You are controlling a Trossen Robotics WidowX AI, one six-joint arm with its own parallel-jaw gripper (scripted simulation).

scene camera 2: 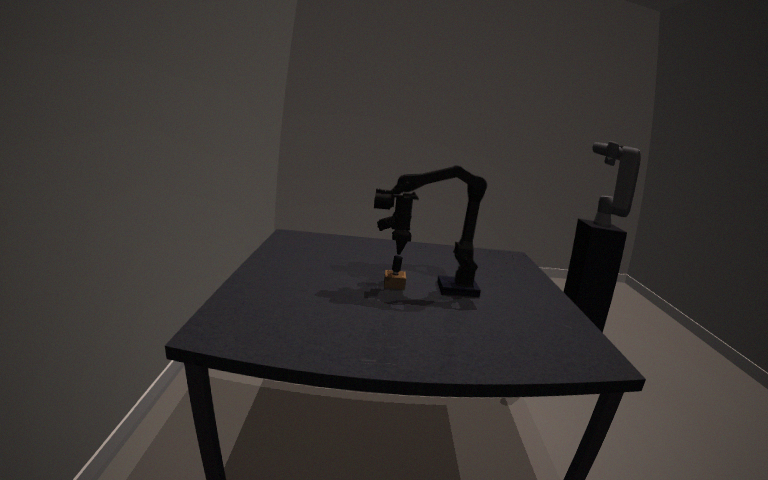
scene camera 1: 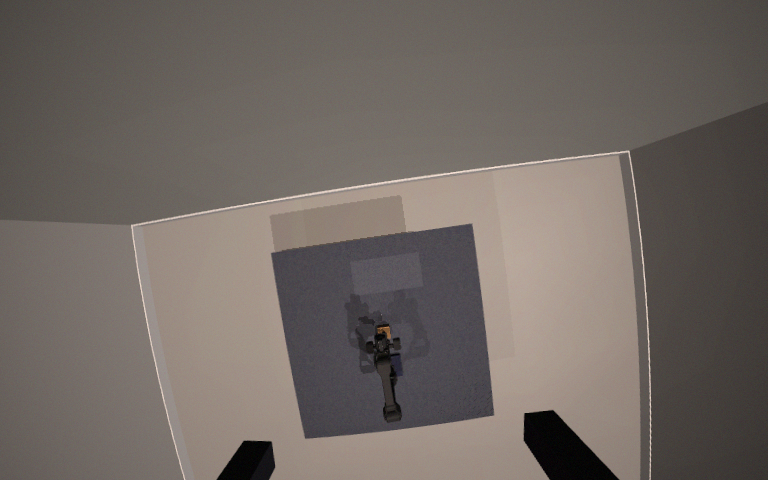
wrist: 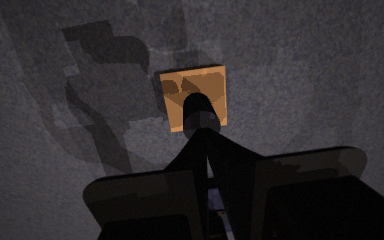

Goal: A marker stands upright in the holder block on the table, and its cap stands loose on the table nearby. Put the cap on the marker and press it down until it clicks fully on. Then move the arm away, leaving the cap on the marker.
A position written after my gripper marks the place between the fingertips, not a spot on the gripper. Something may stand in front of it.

My gripper (scene camera 2: 398, 254) is shut, holding nothing. I also see a marker cap (wrist: 198, 112).
My gripper is seen too in the wrist view (wrist: 203, 133).
